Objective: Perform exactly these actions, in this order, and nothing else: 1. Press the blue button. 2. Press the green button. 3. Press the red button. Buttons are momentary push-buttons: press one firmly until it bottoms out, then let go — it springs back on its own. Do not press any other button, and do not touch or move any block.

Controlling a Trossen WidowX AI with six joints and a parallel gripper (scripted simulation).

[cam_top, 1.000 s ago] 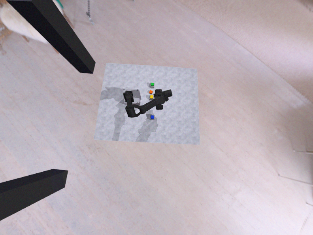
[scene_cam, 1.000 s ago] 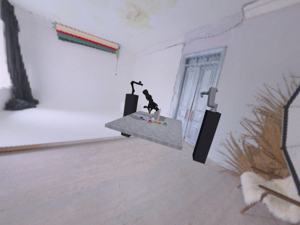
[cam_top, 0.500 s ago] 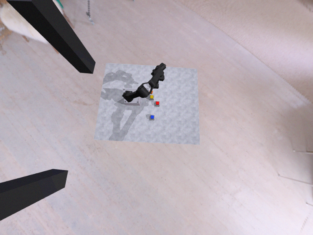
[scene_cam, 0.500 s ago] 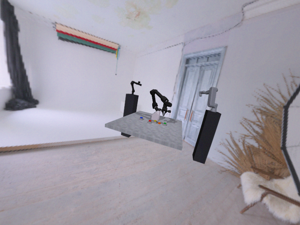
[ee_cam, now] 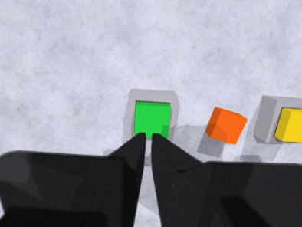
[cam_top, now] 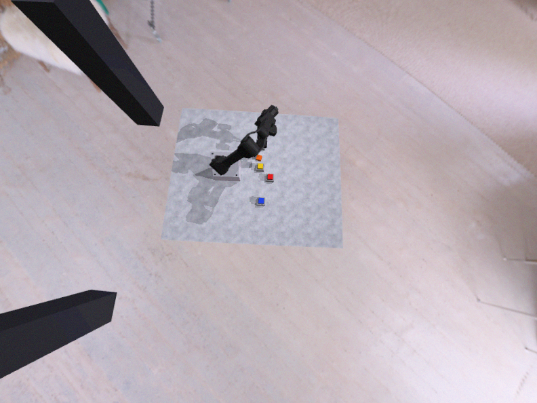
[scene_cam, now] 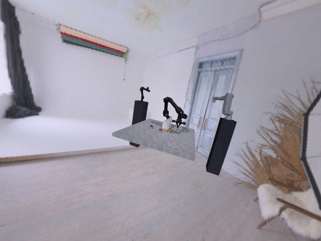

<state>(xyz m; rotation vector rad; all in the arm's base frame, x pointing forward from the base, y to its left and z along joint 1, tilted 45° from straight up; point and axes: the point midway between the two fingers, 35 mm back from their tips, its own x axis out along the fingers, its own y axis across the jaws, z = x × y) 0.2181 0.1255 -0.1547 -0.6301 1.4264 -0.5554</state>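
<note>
The green button lies 60 mm below my gripper tip and 10 mm behind it. Round my gripper tip: red button: 220 mm to the right, 70 mm ahead, 60 mm below; then yellow button: 160 mm to the right, 60 mm below; then blue button: 380 mm to the right, 60 mm below, 30 mm ahead.
</note>
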